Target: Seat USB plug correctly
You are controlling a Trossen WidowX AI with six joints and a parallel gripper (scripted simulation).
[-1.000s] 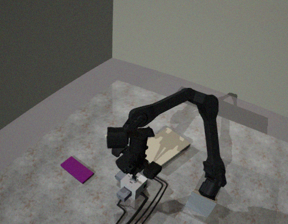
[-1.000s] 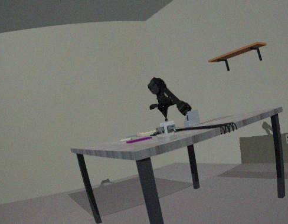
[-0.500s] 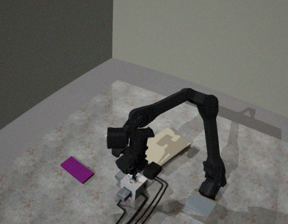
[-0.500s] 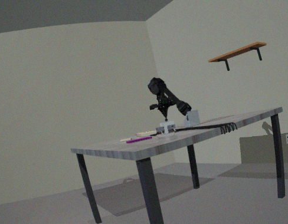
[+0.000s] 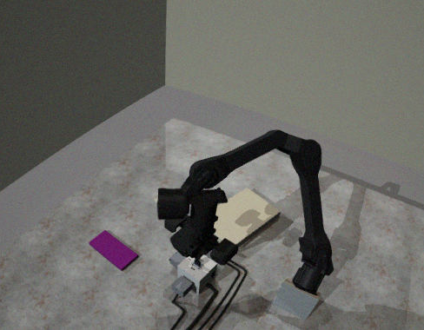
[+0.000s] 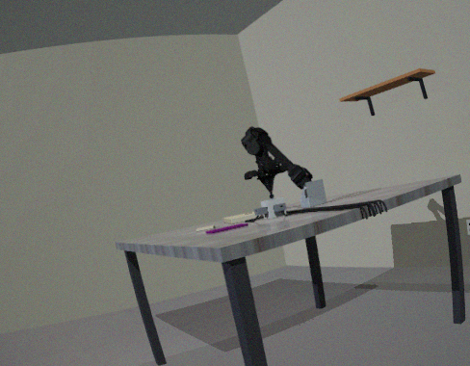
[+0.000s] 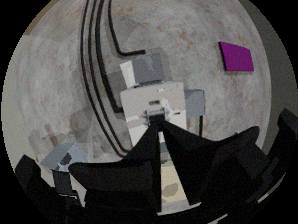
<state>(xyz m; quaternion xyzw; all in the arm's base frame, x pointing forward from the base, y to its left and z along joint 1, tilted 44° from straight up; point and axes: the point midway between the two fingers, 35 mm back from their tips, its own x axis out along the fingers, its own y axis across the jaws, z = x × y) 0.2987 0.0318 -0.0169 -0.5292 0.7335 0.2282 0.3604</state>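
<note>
Right now the black USB plug is 20 mm below my gripper tip. Round my gripper tip: cream slab (40 mm behind, 280 mm to the right, 100 mm below); purple flat card (270 mm ahead, 20 mm to the left, 110 mm below); cream tile (210 mm ahead, 250 mm to the right, 110 mm below).
</note>
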